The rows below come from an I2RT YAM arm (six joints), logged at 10 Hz.
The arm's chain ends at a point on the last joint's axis. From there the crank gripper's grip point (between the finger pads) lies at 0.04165 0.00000 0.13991 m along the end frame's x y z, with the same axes.
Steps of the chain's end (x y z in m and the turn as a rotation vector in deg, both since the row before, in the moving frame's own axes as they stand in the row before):
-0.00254, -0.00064, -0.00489, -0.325, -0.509, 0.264
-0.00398, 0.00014, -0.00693, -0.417, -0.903, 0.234
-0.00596, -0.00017, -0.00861, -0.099, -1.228, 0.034
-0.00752, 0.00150, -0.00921, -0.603, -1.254, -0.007
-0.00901, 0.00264, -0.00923, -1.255, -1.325, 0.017
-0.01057, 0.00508, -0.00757, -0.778, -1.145, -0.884
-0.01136, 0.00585, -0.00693, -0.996, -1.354, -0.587
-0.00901, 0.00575, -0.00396, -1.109, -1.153, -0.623
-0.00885, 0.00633, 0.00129, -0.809, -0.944, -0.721
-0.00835, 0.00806, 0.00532, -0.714, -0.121, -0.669
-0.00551, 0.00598, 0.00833, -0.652, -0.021, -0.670
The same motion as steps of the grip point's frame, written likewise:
-0.00379, 0.00034, -0.00453, -0.325, -0.509, 0.264
-0.00619, 0.00133, -0.00630, -0.417, -0.903, 0.234
-0.00897, 0.00010, -0.00775, -0.099, -1.228, 0.034
-0.01059, 0.00297, -0.00834, -0.603, -1.254, -0.007
-0.01226, 0.00573, -0.00834, -1.255, -1.325, 0.017
-0.01336, 0.00636, -0.00677, -0.778, -1.145, -0.884
-0.01467, 0.00788, -0.00600, -0.996, -1.354, -0.587
-0.01182, 0.00803, -0.00317, -1.109, -1.153, -0.623
-0.01115, 0.00780, 0.00195, -0.809, -0.944, -0.721
-0.00864, 0.00932, 0.00540, -0.714, -0.121, -0.669
-0.00555, 0.00709, 0.00834, -0.652, -0.021, -0.670

